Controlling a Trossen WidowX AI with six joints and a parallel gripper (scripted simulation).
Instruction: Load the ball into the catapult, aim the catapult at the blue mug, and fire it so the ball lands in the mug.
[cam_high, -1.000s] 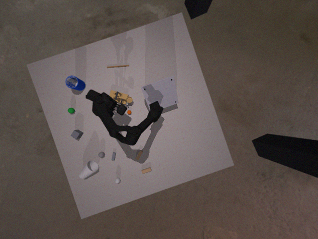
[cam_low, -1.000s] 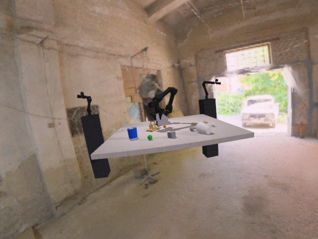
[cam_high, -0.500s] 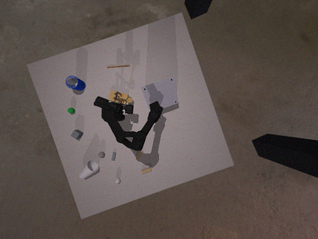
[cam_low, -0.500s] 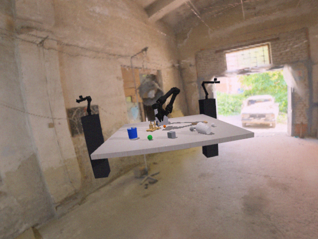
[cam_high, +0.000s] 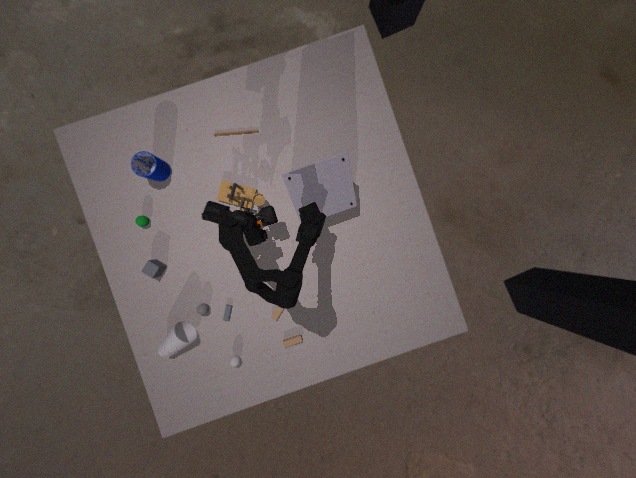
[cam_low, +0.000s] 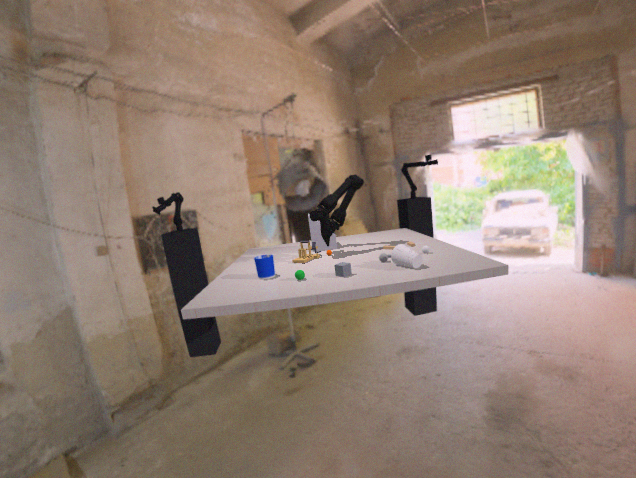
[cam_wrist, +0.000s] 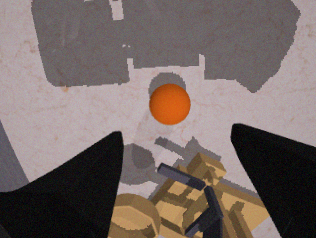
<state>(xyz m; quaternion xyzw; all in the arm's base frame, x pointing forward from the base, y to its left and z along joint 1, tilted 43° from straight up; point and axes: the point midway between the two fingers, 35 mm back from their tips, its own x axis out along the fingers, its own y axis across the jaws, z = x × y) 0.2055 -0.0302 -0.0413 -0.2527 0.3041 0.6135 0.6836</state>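
The orange ball is 5 cm below my gripper tip. Round my gripper tip: wooden catapult 10 cm to the right, 1 cm below, 1 cm ahead; small grey block 27 cm to the left, 26 cm ahead, 6 cm below; wooden stick 37 cm to the right, 7 cm behind, 6 cm below.
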